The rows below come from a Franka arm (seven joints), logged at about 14 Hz.
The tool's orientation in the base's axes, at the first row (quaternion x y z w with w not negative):
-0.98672 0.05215 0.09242 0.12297
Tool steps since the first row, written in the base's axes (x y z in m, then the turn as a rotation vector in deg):
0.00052 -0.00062 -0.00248 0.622 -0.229 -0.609
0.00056 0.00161 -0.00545 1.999 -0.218 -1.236
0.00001 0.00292 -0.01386 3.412 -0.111 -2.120
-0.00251 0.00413 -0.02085 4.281 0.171 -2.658
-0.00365 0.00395 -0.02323 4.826 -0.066 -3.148
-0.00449 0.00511 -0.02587 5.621 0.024 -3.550
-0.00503 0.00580 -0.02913 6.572 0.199 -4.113
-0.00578 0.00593 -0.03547 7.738 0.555 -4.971
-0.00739 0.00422 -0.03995 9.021 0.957 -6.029
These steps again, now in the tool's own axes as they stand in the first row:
0.00104 0.00111 0.00212 0.745 0.285 0.417
0.00148 -0.00035 0.00550 2.213 0.247 0.784
0.00248 0.00041 0.01394 3.758 0.172 1.413
0.00129 0.00119 0.02133 4.690 -0.083 1.849
0.00065 0.00206 0.02375 5.337 0.191 2.164
0.00025 0.00167 0.02670 6.185 0.098 2.435
0.00030 0.00183 0.03007 7.211 -0.059 2.854
0.00080 0.00327 0.03627 8.490 -0.349 3.564
0.00024 0.00617 0.04038 9.918 -0.651 4.456

